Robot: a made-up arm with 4 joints.
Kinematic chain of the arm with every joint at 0, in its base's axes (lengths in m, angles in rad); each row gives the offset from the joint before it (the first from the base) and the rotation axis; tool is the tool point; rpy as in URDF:
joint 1: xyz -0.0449 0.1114 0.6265 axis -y
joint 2: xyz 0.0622 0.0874 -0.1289 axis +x
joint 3: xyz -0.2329 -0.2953 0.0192 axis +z
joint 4: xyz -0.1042 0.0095 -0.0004 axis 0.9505 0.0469 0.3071
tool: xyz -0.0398 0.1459 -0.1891 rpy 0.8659 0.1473 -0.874
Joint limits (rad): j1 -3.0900..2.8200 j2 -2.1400..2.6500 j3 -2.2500..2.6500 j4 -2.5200..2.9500
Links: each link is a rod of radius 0.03 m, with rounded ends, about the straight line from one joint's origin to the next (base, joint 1, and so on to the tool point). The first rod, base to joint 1, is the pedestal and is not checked.
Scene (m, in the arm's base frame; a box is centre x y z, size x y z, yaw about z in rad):
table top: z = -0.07
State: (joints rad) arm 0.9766 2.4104 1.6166 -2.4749
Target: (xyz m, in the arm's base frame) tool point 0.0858 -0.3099 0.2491
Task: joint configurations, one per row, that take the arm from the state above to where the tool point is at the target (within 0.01 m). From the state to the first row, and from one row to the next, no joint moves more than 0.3 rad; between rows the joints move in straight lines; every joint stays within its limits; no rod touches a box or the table.
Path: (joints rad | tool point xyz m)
1: 0.9145 2.1442 1.5350 -2.4813 | 0.4237 0.4392 0.3139
2: 0.8524 1.8781 1.4534 -2.4878 | 0.4405 0.3206 0.2301
3: 0.7904 1.6119 1.3717 -2.4942 | 0.4232 0.1848 0.1665
4: 0.7283 1.3457 1.2901 -2.5007 | 0.3728 0.0421 0.1320
5: 0.6662 1.0796 1.2085 -2.5071 | 0.2943 -0.0955 0.1330
6: 0.6041 0.8134 1.1269 -2.5136 | 0.1954 -0.2164 0.1725
7: 0.5420 0.5472 1.0453 -2.5200 | 0.0858 -0.3099 0.2491

